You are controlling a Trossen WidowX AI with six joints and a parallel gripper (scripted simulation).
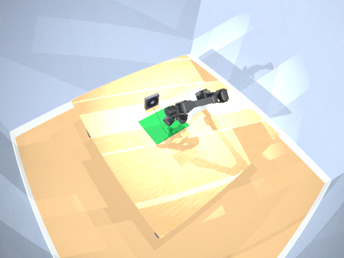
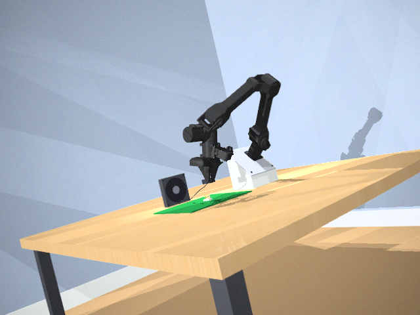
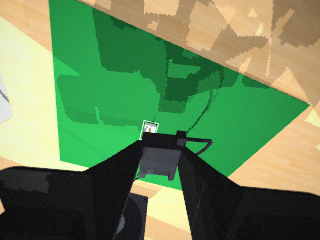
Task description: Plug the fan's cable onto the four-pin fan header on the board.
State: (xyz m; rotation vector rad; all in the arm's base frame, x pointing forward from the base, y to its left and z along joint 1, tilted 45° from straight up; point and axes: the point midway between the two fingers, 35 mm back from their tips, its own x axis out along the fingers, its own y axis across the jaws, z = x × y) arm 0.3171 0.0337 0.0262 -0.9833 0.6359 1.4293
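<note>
The white four-pin header lies 1 cm behind my gripper tip, 4 cm to the right of it and 8 cm below it. Round my gripper tip: black fan 1 cm behind, 24 cm to the right, 2 cm below; then green board 2 cm ahead, 5 cm to the right, 9 cm below; then dark fan plug 1 cm to the right.
</note>
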